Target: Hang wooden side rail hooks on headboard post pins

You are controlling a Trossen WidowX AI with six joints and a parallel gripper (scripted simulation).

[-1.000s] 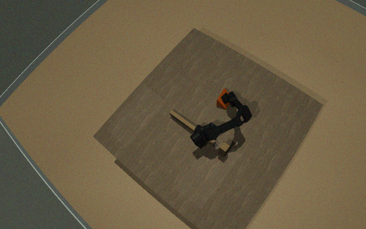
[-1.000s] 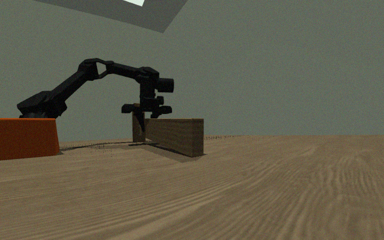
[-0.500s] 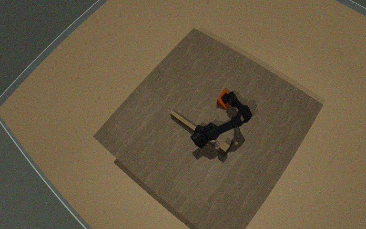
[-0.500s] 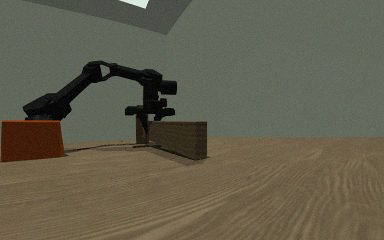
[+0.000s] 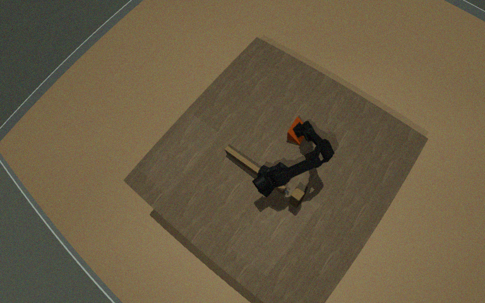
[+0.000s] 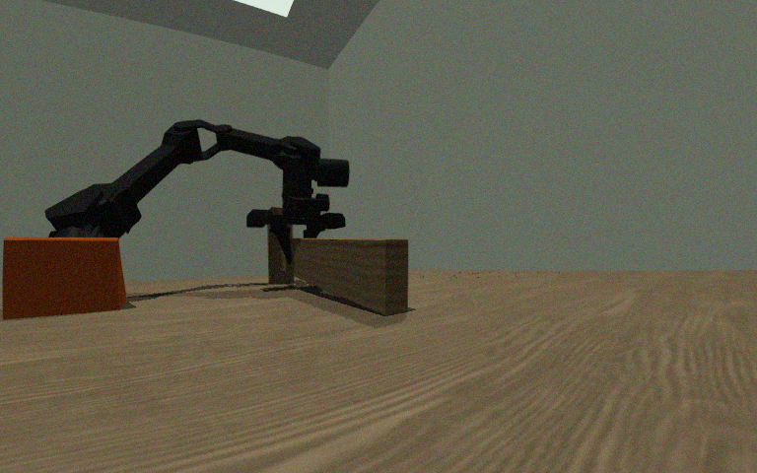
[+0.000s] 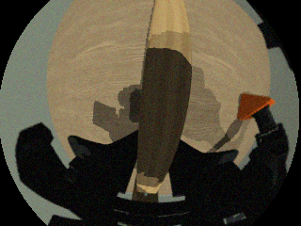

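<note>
Right now my gripper tip is 140 mm to the right of the headboard post, 40 mm below it and 10 mm past it.
</note>
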